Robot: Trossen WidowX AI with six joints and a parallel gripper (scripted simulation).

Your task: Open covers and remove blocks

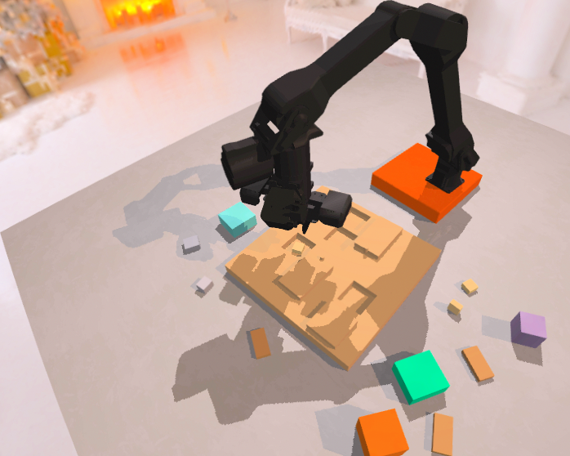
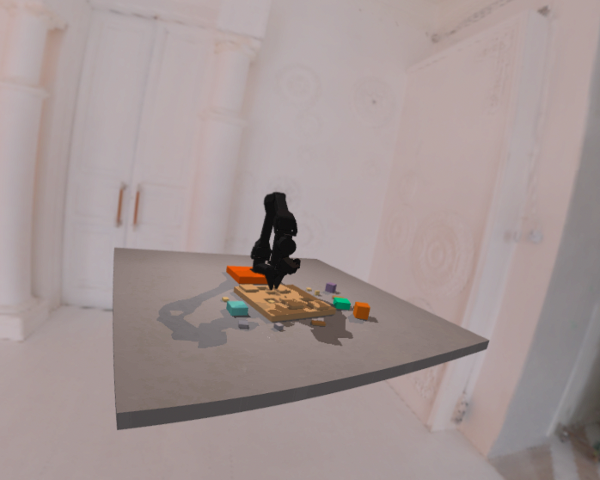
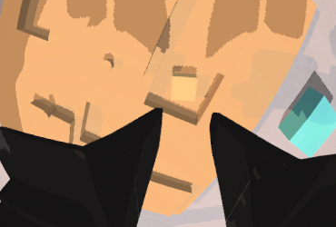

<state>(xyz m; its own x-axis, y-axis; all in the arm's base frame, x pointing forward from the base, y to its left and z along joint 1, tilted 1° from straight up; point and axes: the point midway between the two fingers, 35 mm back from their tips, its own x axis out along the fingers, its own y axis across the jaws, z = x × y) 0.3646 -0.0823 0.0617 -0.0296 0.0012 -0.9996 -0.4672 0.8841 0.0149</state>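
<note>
Now: gripper tip 150 mm to the left of the cyan block, 50 mm short of it and 50 mm above it. From my gripper tip the other things lie so: orange block: 330 mm to the left, 130 mm ahead, 40 mm below; then purple cube: 380 mm to the left, 170 mm behind, 50 mm below; then green block: 310 mm to the left, 50 mm below, 20 mm ahead.
</note>
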